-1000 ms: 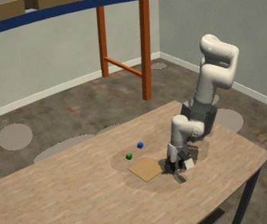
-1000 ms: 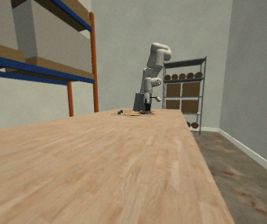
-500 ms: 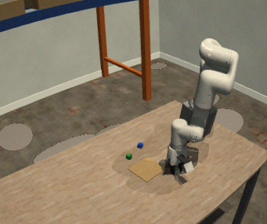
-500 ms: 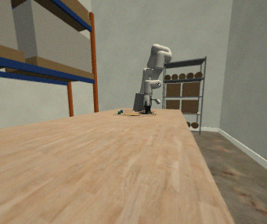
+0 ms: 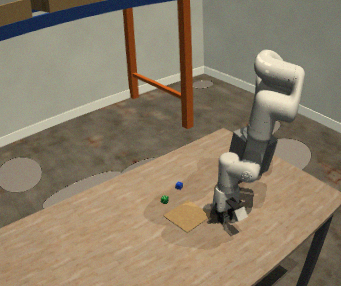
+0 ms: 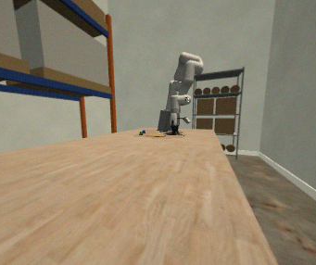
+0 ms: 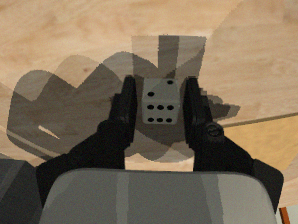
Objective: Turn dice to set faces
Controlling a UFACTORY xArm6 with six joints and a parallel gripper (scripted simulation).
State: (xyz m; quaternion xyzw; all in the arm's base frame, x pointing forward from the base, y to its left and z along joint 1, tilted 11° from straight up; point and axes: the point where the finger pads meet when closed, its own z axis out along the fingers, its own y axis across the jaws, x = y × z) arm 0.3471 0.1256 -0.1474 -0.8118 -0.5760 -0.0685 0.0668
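Now: hand 1 cm above the white die. The rest, counted from my hand: blue die (29 cm to the right, 4 cm behind, 1 cm below); then green die (27 cm to the right, 7 cm ahead, 1 cm below); then tan mat (13 cm to the right, 8 cm ahead, 2 cm below).
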